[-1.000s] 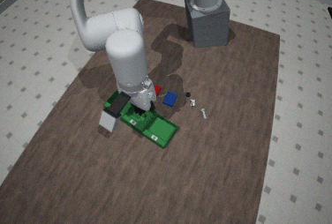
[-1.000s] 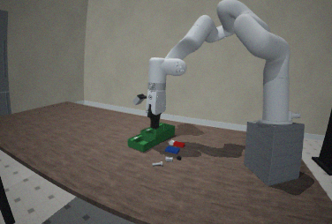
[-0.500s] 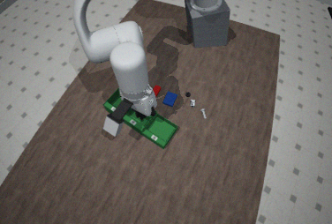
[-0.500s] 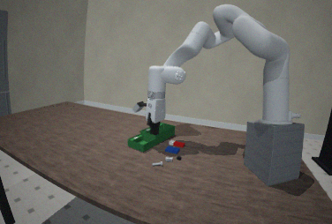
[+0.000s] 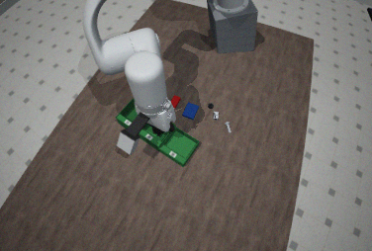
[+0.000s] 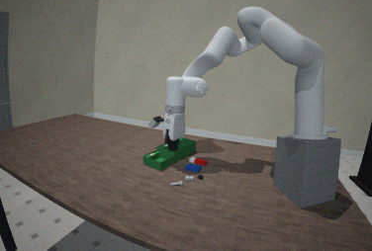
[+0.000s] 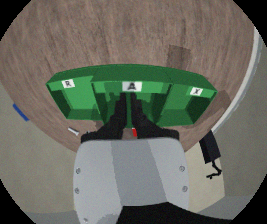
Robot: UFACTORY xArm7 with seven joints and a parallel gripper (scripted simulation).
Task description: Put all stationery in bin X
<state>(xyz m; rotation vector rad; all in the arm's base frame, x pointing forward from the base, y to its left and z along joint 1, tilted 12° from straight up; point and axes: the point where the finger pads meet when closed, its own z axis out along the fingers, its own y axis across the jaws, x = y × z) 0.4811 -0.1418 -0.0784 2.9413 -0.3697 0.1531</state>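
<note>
My hand is 1 cm to the left of the green three-compartment bin, 1 cm short of it and 1 cm above it. From my hand the other things lie so: white-grey piece 16 cm to the left, 10 cm behind, 3 cm below; then blue block 10 cm behind, 7 cm to the left, 3 cm below; then red block 10 cm behind, 3 cm below, 1 cm to the left.
</note>
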